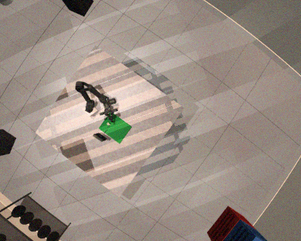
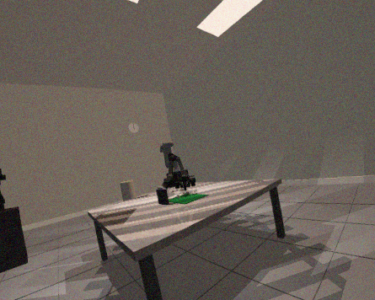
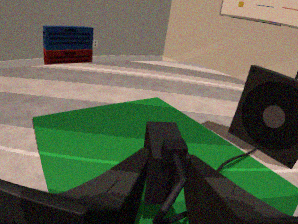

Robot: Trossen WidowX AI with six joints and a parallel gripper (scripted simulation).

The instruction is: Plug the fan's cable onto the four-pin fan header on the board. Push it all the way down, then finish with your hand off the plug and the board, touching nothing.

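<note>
The cream four-pin fan header is 3 cm behind my gripper tip, 7 cm to the right of it and 8 cm below it. Round my gripper tip: green board 6 cm ahead, 7 cm to the right, 9 cm below; then black fan plug 1 cm below; then black fan 3 cm behind, 23 cm to the right, 2 cm below.
</note>
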